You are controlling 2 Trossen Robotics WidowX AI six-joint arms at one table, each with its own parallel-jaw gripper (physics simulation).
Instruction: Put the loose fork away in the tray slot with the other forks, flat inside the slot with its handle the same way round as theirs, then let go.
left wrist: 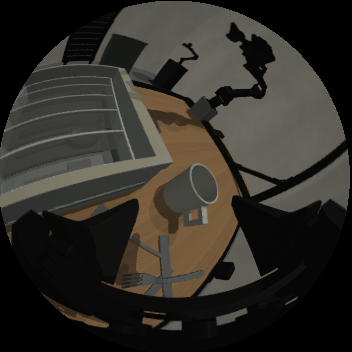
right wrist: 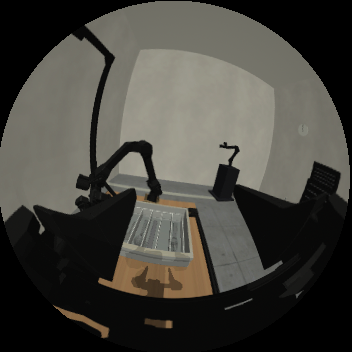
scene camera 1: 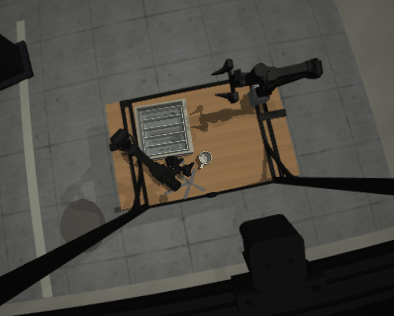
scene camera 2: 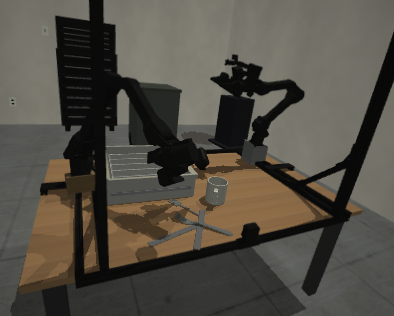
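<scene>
The loose fork point(scene camera 1: 198, 187) point(scene camera 2: 215, 229) point(left wrist: 147, 280) lies on the table, crossed with other loose cutlery; in the left wrist view its tines point left and its handle right. The grey tray point(scene camera 1: 189, 125) point(scene camera 2: 150, 192) point(left wrist: 100, 176) point(right wrist: 155, 256) has long parallel slots. Some cutlery shows dimly inside them, but I cannot tell which pieces are forks. My left gripper point(scene camera 1: 183, 164) point(scene camera 2: 187, 167) point(left wrist: 185, 202) is open and empty, above the table beside the tray's near edge, higher than the fork. My right gripper point(scene camera 1: 215, 84) point(scene camera 2: 220, 71) point(right wrist: 186, 191) is open and empty, raised high at the far side.
A grey mug point(scene camera 1: 205, 158) point(scene camera 2: 216, 192) point(left wrist: 180, 192) stands near the tray's corner, close to the loose cutlery. A flat straight piece point(scene camera 2: 201, 217) point(left wrist: 164, 250) crosses the fork, with another long piece point(scene camera 2: 170, 236) beside it. A spatula-like piece point(scene camera 2: 175, 203) lies near the tray. Dark frame bars edge the table.
</scene>
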